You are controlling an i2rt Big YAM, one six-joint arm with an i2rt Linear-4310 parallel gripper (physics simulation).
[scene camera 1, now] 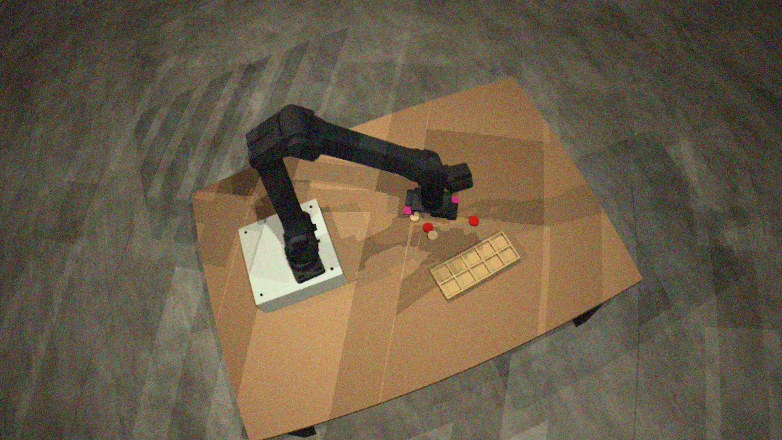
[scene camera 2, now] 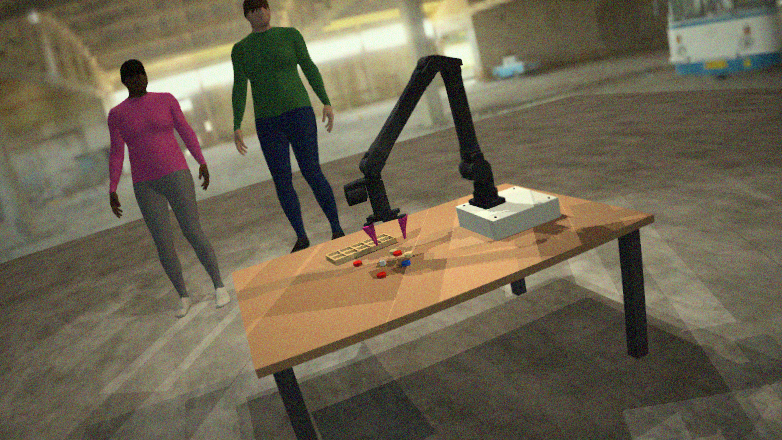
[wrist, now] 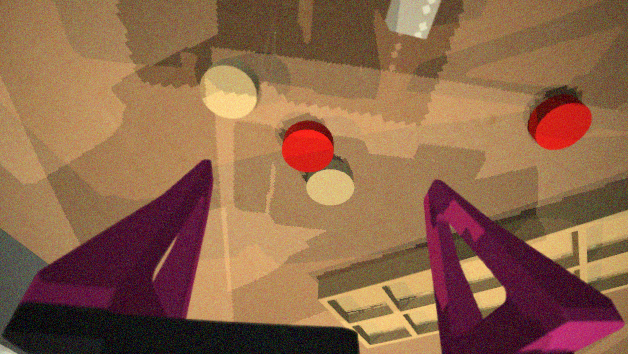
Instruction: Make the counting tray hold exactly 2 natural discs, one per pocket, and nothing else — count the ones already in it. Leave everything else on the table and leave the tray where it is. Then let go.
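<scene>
The wooden counting tray (scene camera 1: pixel 484 276) (scene camera 2: pixel 355 255) (wrist: pixel 360 285) lies on the table; I make out no disc in its pockets. One natural disc (scene camera 1: pixel 414 217) (wrist: pixel 230 92) lies apart, farther from the tray. Another natural disc (scene camera 1: pixel 432 235) (wrist: pixel 330 187) lies right beside a red disc (scene camera 1: pixel 427 227) (scene camera 2: pixel 397 252) (wrist: pixel 307 150), between that disc and the tray. My gripper (scene camera 1: pixel 431 205) (scene camera 2: pixel 390 240) (wrist: pixel 324 180) is open and empty, above the table. In the wrist view, the red disc and its neighbouring natural disc show between the spread magenta fingers.
A second red disc (scene camera 1: pixel 473 220) (scene camera 2: pixel 357 263) (wrist: pixel 562 125) lies near the tray. A third red disc (scene camera 2: pixel 381 274), a blue disc (scene camera 2: pixel 405 263) and a small white block (scene camera 2: pixel 382 263) (wrist: pixel 412 17) are on the table. The white base box (scene camera 1: pixel 267 262) (scene camera 2: pixel 475 223) supports the arm.
</scene>
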